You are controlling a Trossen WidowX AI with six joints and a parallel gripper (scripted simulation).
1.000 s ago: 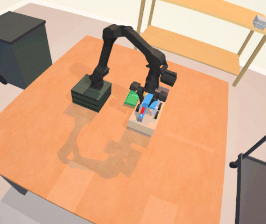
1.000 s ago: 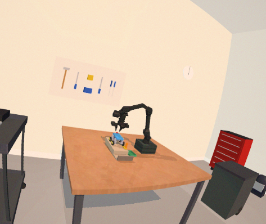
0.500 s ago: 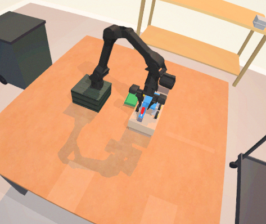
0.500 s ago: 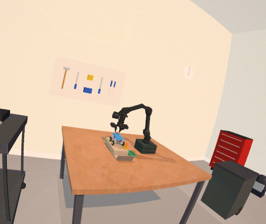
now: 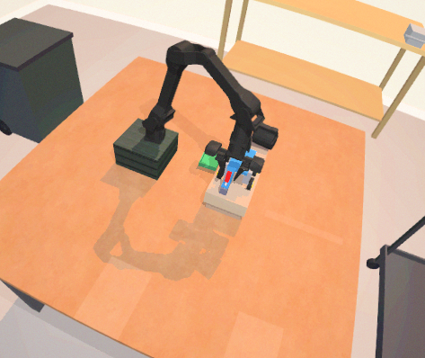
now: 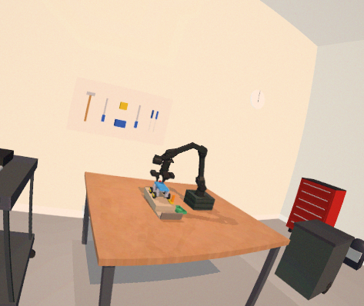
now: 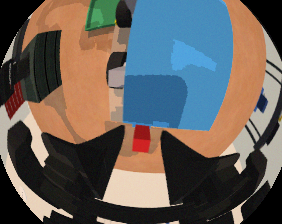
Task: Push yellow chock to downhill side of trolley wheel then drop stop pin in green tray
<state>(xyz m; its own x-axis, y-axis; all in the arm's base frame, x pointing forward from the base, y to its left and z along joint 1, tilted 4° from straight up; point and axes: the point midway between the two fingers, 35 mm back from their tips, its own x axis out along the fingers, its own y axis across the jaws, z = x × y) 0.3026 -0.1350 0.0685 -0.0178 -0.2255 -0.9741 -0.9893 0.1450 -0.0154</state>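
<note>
Right now my gripper tip is 1 cm above the red-headed stop pin. Also, from my gripper tip: blue trolley (9 cm to the left, 3 cm below, 3 cm ahead); then yellow chock (18 cm to the left, 6 cm below, 1 cm behind); then beige ramp (10 cm below, 9 cm to the left, 3 cm ahead).
</note>
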